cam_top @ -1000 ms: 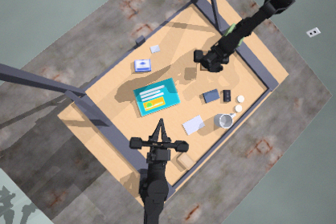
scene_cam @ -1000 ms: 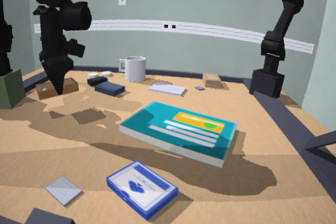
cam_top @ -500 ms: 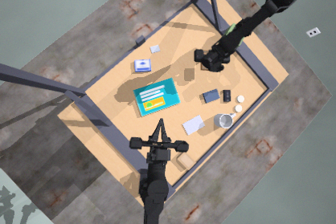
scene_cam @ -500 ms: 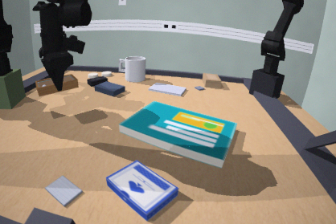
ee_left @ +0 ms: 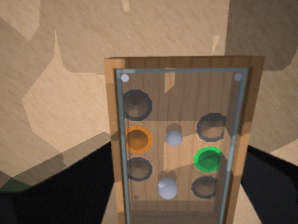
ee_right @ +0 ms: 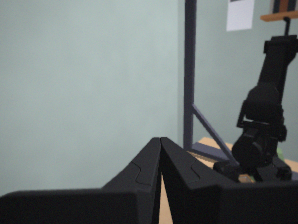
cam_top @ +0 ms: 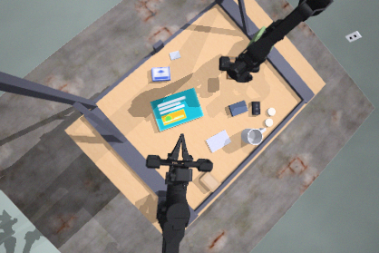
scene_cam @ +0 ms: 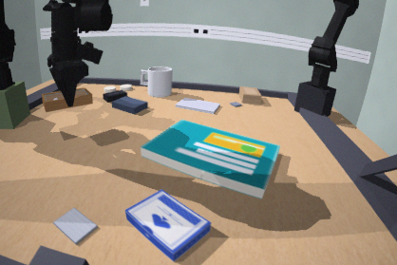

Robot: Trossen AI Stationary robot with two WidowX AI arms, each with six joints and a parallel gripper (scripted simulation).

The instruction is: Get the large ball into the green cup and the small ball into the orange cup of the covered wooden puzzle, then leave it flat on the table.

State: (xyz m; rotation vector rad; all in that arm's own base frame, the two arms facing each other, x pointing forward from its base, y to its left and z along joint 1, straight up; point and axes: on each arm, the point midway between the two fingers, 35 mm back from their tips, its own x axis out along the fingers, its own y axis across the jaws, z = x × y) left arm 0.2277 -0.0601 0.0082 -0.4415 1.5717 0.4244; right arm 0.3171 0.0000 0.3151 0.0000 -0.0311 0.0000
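Right now the covered wooden puzzle is 3 cm below my left hand. From my left hand the other things lie so: dark blue box (14 cm ahead, 14 cm to the right, 10 cm below).
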